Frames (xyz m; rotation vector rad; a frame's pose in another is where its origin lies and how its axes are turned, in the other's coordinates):
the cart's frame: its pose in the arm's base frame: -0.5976 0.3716 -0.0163 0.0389 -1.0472 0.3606
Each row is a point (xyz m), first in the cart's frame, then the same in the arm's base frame.
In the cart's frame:
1: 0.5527 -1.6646 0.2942
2: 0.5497 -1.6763 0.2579
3: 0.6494 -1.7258 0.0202
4: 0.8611 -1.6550 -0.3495
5: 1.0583 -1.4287 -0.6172
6: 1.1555 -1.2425 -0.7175
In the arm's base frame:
1: -0.0822 -1.1028 0.8342
2: -0.0495 -1.1073 0.8150
3: 0.2099 -1.0787 0.7868
4: 0.5929 -0.8798 0.7707
5: 0.8357 -0.5592 0.7721
6: 0.9056 -0.3373 0.7784

